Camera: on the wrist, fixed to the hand. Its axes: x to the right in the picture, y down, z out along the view.
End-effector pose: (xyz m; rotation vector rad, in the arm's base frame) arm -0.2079 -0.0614 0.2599 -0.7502 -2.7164 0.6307
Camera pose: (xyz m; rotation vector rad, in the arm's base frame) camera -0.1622 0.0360 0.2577 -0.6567 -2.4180 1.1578
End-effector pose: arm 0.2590 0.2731 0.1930 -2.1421 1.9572 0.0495
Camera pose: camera 0.1596 0.2433 0.2215 -1.8473 1.7922 -0.3703
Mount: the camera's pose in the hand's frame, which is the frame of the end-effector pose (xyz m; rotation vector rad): 0.0137 0.0958 -0.0470 0.4380 0.0252 0.0149
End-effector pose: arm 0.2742 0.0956 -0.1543 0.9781 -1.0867 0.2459
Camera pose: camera 0.2524 0.1833 -0.0959 1.3519 -1.0376 0.5221
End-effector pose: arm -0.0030 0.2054 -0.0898 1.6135 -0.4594 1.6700
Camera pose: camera -0.1033 0.1802 -0.0600 1.8955 -0.0920 1.8920
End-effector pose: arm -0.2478 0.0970 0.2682 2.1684 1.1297 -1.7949
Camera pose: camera -0.1527 0.0590 0.2353 -2.1213 -0.6790 1.9134
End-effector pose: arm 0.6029 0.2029 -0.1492 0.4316 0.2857 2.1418
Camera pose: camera 0.5053 0.1581 -0.1550 0.6560 0.7747 2.0957
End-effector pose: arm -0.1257 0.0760 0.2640 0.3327 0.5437 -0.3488
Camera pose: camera -0.0966 0.1765 0.2390 0.7641 0.4864 -0.4496
